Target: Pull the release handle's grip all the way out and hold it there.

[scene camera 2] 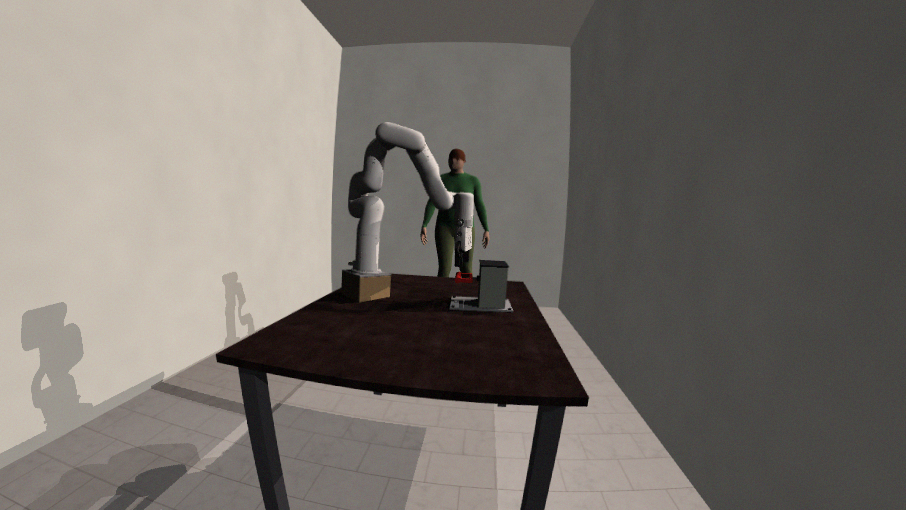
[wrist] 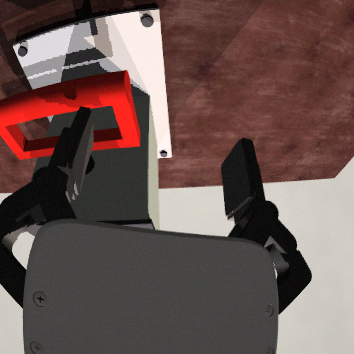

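The release handle [scene camera 2: 459, 277] [wrist: 105, 90] is a red rectangular loop with a thick round grip bar. It stands off the side of a dark grey-green housing [scene camera 2: 492, 288] [wrist: 120, 195], above a pale base plate [scene camera 2: 461, 308] [wrist: 152, 55]. My gripper [scene camera 2: 460, 263] [wrist: 163, 136] is open and empty, pointing down just above the handle. In the wrist view the left finger overlaps the handle's opening, and the right finger is well to the right of the loop. Whether the left finger touches the handle I cannot tell. The rod between handle and housing is mostly hidden.
The housing and plate stand on a dark table [scene camera 2: 405, 348] [wrist: 275, 75], near its right edge. The arm's wooden base block [scene camera 2: 374, 288] is at the table's left. A person in green [scene camera 2: 465, 183] stands behind the table.
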